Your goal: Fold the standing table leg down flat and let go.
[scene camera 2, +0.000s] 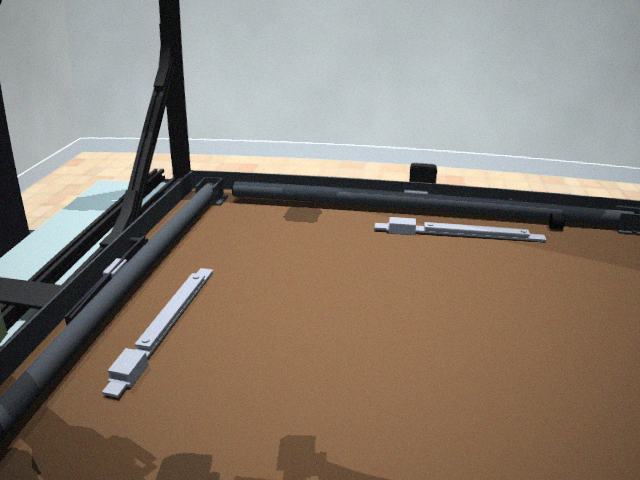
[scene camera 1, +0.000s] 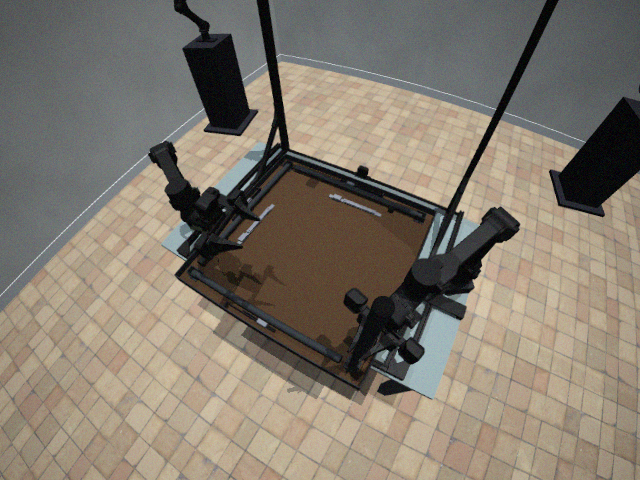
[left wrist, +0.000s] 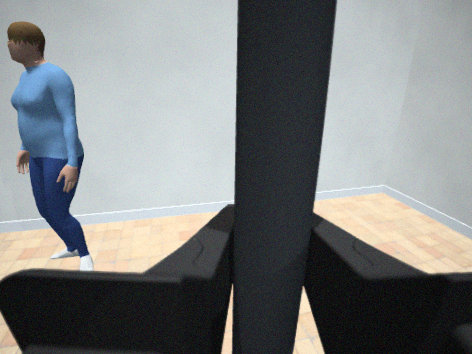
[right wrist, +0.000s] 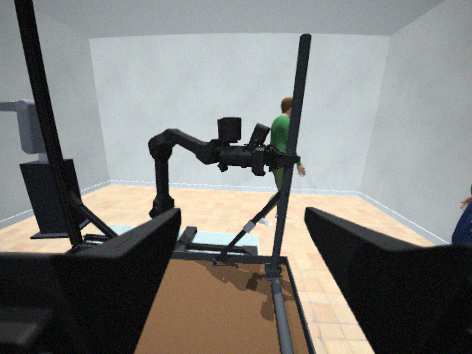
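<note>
The standing table leg [scene camera 1: 368, 333] [left wrist: 280, 125] [right wrist: 300, 90], a dark round tube, rises upright from the corner of the brown upturned table [scene camera 1: 320, 248] [scene camera 2: 361, 335] [right wrist: 210, 310]. Its slanted brace with a silver block [right wrist: 249, 227] runs down to the table's edge. My left gripper [left wrist: 263, 214] [right wrist: 300, 159] is shut on the leg about midway up, with a finger on each side of it in the left wrist view. The leg and my left gripper do not show in scene camera 2. My right gripper [scene camera 1: 250, 232] [right wrist: 244, 213] is open and empty over the table's left side in scene camera 1.
Folded legs [scene camera 1: 263, 312] [scene camera 2: 320, 196] lie along the table's other edges. Silver brace bars [scene camera 1: 356, 204] [scene camera 2: 170, 312] lie beside two of them. Tall frame posts [scene camera 1: 272, 77] [right wrist: 42, 100] stand by the table. A person in blue [left wrist: 47, 115] and one in green [right wrist: 281, 132] stand beyond.
</note>
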